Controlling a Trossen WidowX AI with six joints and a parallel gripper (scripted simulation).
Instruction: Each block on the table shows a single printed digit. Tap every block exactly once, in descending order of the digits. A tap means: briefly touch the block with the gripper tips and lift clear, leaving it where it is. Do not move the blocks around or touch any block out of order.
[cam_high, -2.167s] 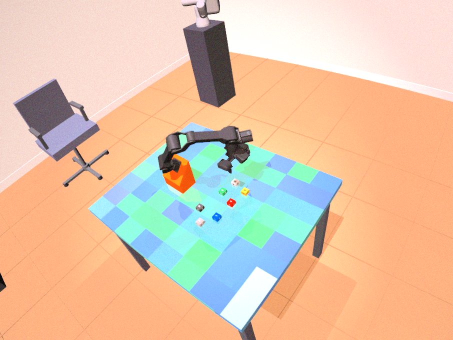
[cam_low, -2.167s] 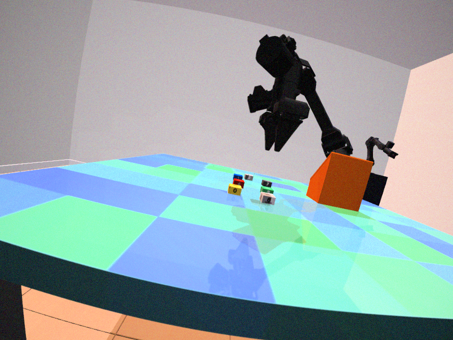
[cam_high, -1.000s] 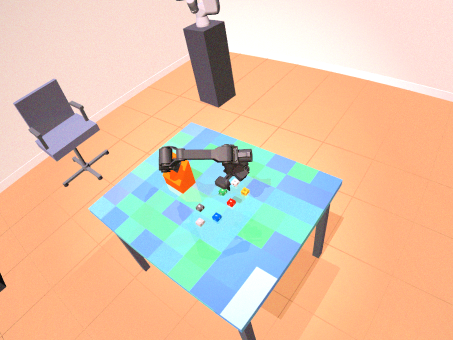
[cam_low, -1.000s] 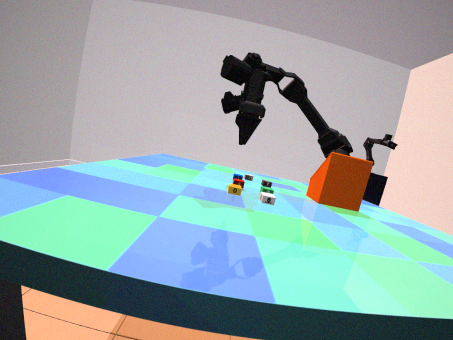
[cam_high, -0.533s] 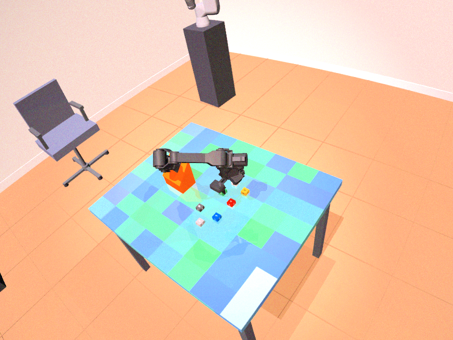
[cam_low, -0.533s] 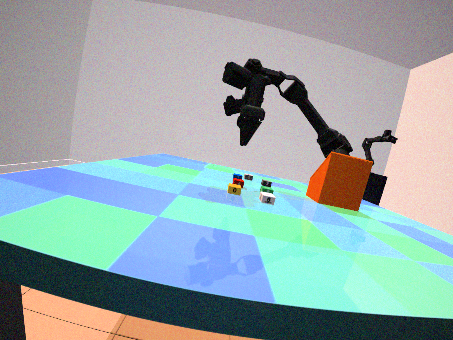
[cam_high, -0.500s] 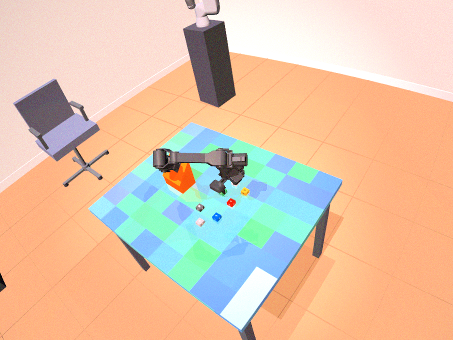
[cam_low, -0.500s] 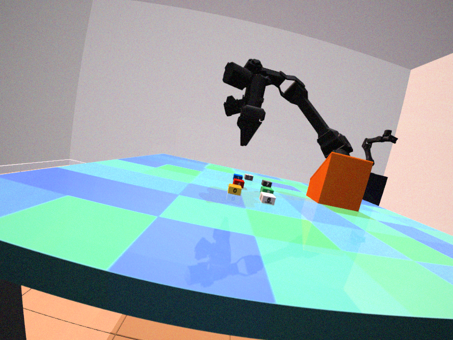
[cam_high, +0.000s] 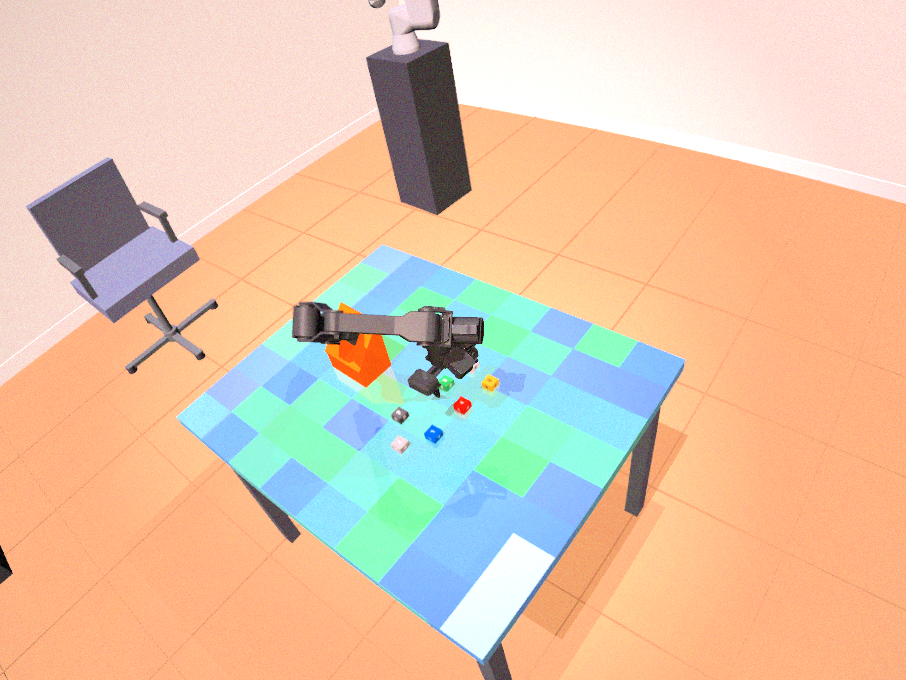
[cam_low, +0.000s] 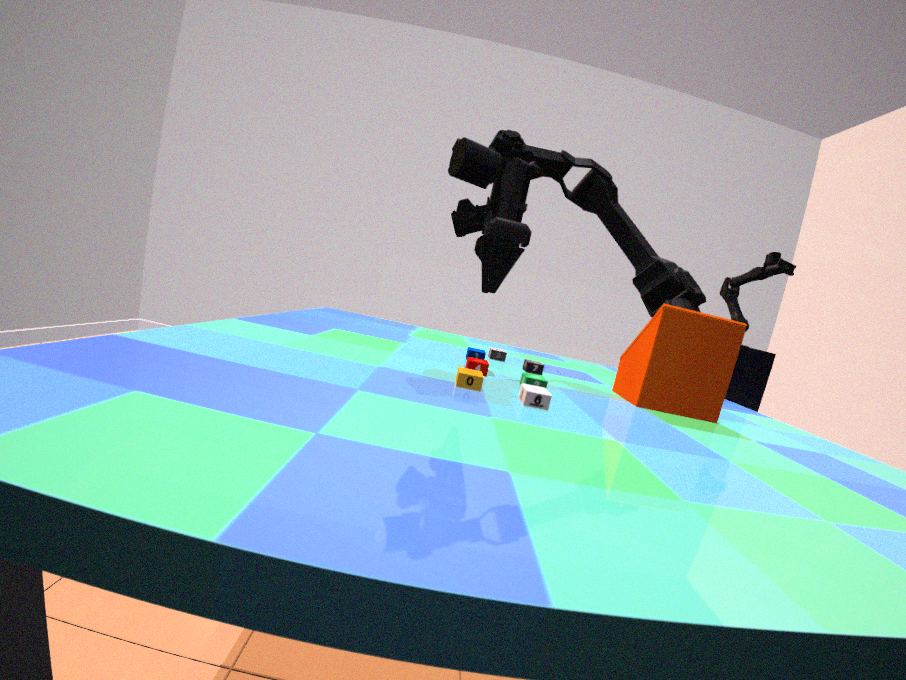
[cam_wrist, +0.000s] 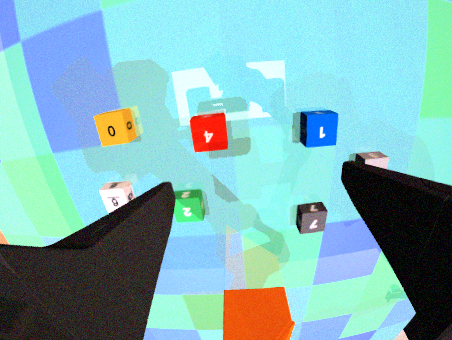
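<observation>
Now: gripper tip 12 cm past the dark grey block, 12 cm above it and 8 cm to the left of it. Also, from my gripper tip: blue block: 12 cm below, 8 cm to the right, 1 cm behind; green block: 12 cm below, 9 cm behind, 6 cm to the left; red block: 12 cm below, 3 cm to the left, 1 cm behind.
</observation>
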